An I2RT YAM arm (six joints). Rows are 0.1 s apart.
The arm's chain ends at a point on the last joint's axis. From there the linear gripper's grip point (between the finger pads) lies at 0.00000 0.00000 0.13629 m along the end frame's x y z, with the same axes.
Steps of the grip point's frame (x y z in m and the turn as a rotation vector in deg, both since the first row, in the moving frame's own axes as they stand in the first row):
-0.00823 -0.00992 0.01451 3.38 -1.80 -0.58
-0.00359 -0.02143 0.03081 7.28 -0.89 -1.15
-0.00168 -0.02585 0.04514 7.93 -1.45 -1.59
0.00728 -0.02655 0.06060 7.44 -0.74 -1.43
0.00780 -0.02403 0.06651 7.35 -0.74 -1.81
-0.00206 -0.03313 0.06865 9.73 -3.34 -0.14
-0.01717 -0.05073 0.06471 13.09 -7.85 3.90
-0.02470 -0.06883 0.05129 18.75 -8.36 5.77
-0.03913 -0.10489 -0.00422 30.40 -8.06 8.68
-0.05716 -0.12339 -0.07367 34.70 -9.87 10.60
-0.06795 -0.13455 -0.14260 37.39 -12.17 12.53
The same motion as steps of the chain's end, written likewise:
-0.00391 -0.00191 0.01481 3.38 -1.80 -0.58
-0.00131 -0.00418 0.03193 7.28 -0.89 -1.15
0.00202 -0.00710 0.04649 7.93 -1.45 -1.59
0.00926 -0.00893 0.06176 7.44 -0.74 -1.43
0.00983 -0.00663 0.06764 7.35 -0.74 -1.81
0.00587 -0.01012 0.07084 9.73 -3.34 -0.14
0.00022 -0.01935 0.06952 13.09 -7.85 3.90
-0.00749 -0.02426 0.05994 18.75 -8.36 5.77
-0.02631 -0.03501 0.01576 30.40 -8.06 8.68
-0.04270 -0.04455 -0.04761 34.70 -9.87 10.60
-0.05075 -0.05007 -0.11187 37.39 -12.17 12.53

